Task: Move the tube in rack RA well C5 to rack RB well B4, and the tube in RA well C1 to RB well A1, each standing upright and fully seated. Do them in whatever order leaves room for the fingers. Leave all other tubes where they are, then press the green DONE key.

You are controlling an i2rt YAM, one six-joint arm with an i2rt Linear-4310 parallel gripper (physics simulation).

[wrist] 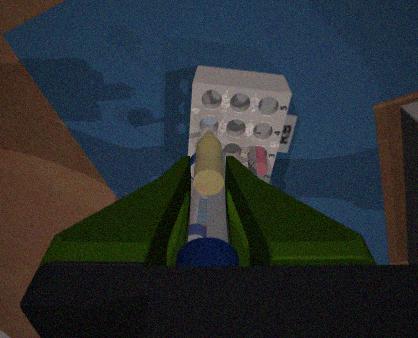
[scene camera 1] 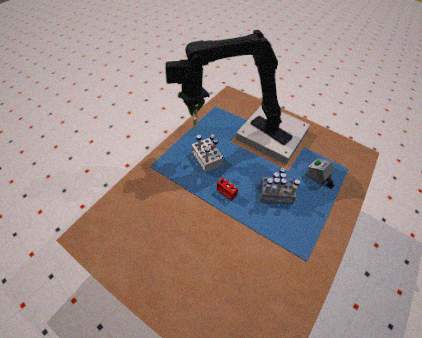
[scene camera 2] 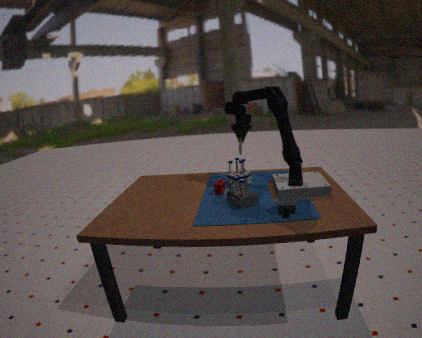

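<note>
My gripper is shut on a blue-capped tube with a yellow lower part. The tube hangs roughly upright, clear above white rack RB. In the wrist view its tip overlaps RB near the row 4 well farthest from the label. Several blue-capped tubes stand in RB; a pink one shows near row 3. Grey rack RA holds several tubes, one with yellow contents at its right end. The green DONE key is on a grey box.
A red block with holes sits on the blue mat between the racks. The arm's pale base plate is behind them. The DONE box stands right of RA in scene camera 1.
</note>
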